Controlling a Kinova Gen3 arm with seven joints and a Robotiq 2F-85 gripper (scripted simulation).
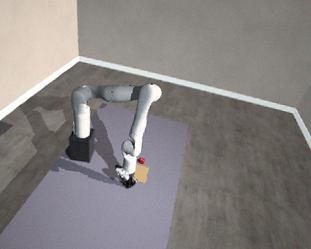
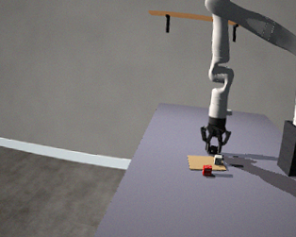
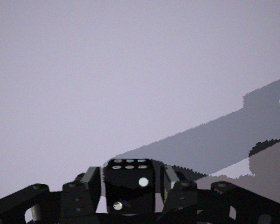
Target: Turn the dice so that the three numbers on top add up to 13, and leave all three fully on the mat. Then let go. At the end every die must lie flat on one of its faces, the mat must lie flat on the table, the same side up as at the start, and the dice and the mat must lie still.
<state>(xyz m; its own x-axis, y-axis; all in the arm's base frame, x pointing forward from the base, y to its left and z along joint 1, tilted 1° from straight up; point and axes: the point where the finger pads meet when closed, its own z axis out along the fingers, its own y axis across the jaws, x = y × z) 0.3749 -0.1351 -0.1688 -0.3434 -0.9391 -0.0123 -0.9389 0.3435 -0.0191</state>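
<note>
Right now the black die is right at my hand. From my hand the other things lie so: tan mat 30 mm ahead, 120 mm to the left, 20 mm below; then red die 30 mm ahead, 230 mm to the left; then white die 20 mm behind, 120 mm to the left.
</note>
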